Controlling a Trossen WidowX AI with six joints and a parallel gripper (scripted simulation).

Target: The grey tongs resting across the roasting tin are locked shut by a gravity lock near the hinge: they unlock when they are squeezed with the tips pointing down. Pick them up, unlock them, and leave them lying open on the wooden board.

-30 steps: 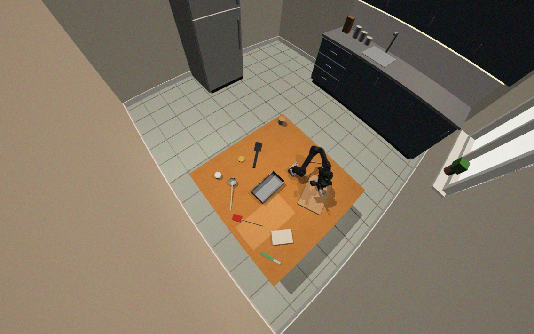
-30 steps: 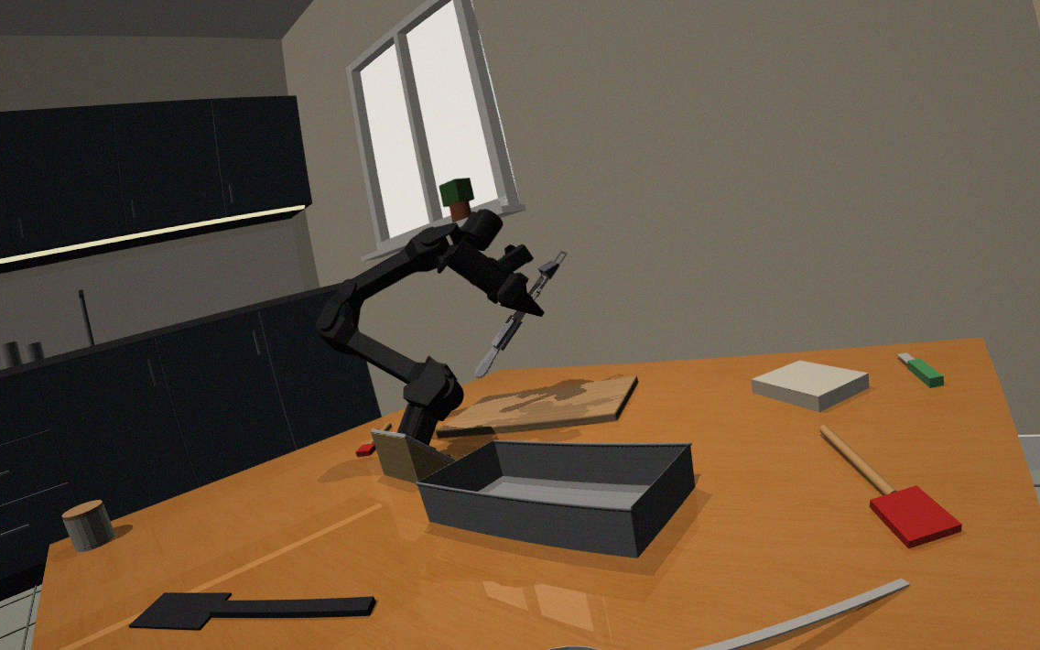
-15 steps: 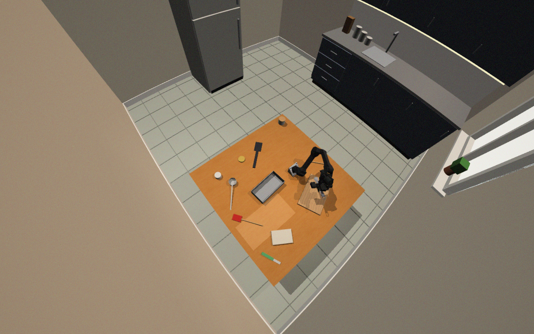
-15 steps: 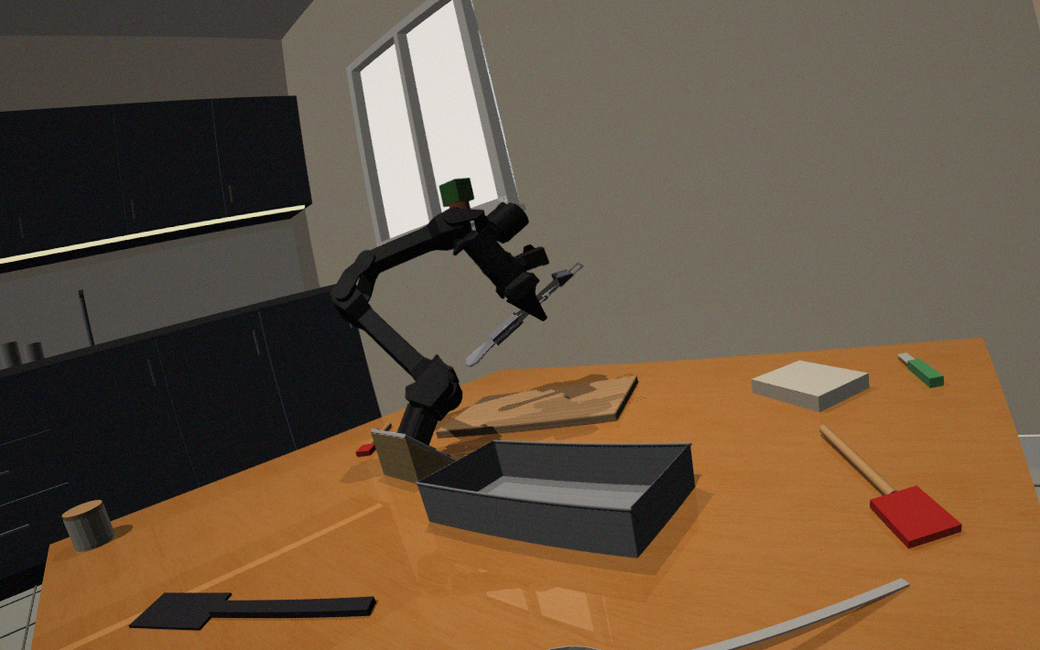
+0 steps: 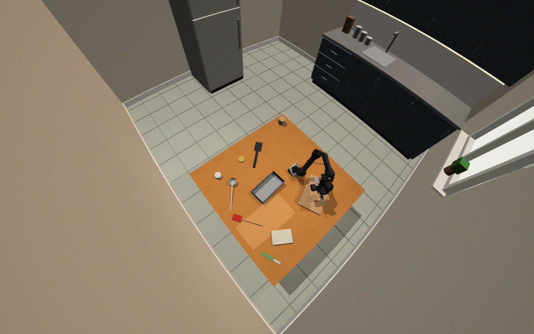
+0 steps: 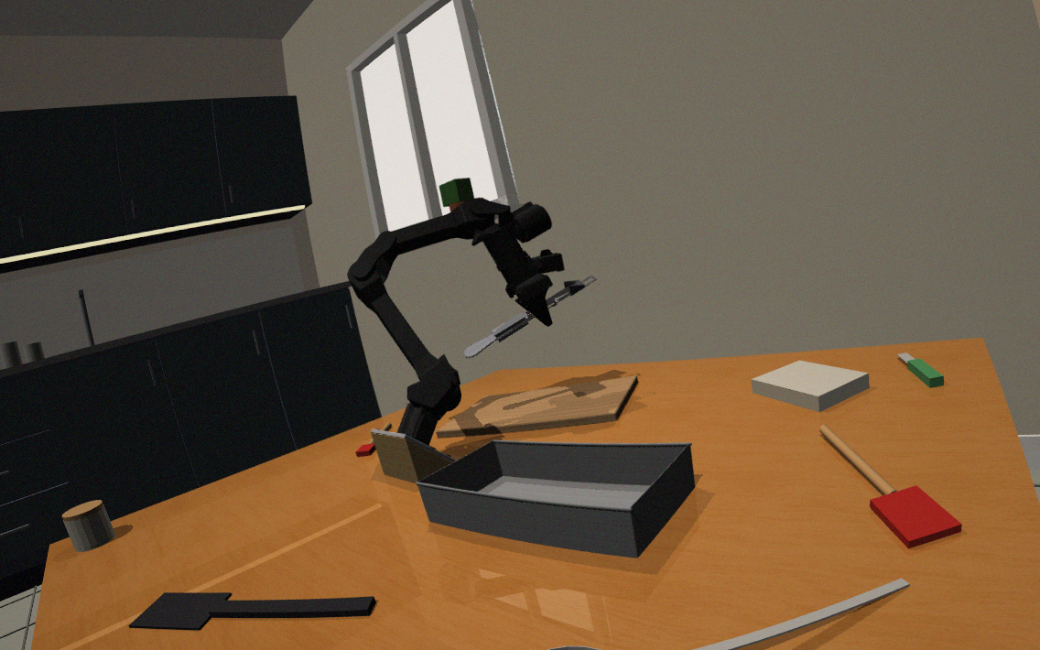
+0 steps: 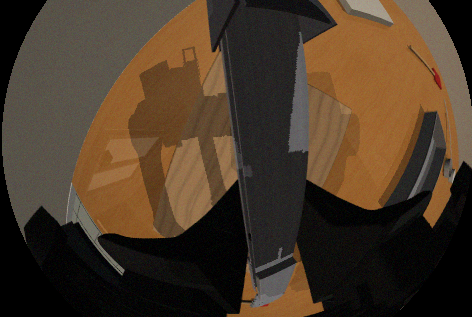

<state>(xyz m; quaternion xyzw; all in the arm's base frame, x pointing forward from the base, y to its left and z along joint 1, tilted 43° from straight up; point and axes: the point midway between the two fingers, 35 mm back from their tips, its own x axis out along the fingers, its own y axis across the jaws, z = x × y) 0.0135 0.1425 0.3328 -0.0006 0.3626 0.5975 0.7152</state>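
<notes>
My gripper tip is now 16 cm above the wooden board, 4 cm past it and 3 cm to the left of it. Round my gripper tip: red spatula 68 cm ahead, 17 cm to the right, 16 cm below; grey roasting tin 33 cm ahead, 32 cm to the right, 14 cm below; white block 47 cm ahead, 16 cm below, 13 cm to the left.
</notes>
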